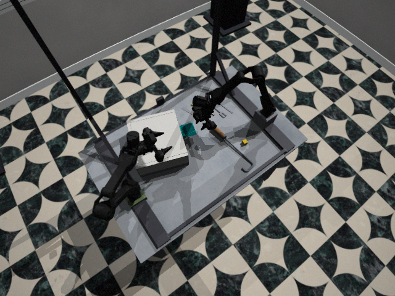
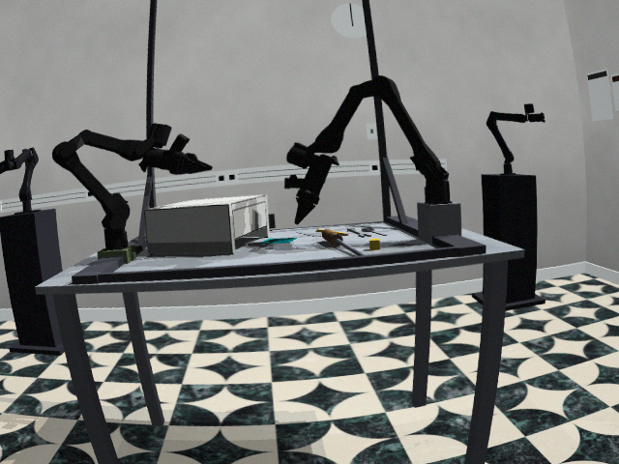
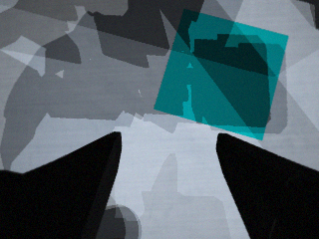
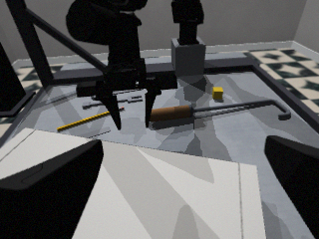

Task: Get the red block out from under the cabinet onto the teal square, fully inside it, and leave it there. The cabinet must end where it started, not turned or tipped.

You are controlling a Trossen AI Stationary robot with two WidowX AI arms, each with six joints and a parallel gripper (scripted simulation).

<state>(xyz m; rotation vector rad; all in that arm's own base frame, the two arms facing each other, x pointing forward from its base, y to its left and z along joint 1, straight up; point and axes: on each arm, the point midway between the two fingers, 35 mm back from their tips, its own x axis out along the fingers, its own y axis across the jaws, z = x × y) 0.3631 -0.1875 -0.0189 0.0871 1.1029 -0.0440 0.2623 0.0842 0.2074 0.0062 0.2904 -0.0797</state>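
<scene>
Right now the small yellow cube is 22 cm ahead of my left hand, 18 cm to the left of it and 7 cm below it. Round my left hand: yellow pencil 12 cm behind, 10 cm to the left, 8 cm below; then wooden-handled tool 21 cm ahead, 7 cm to the left, 7 cm below; then teal square 4 cm behind, 7 cm to the right, 8 cm below.
</scene>
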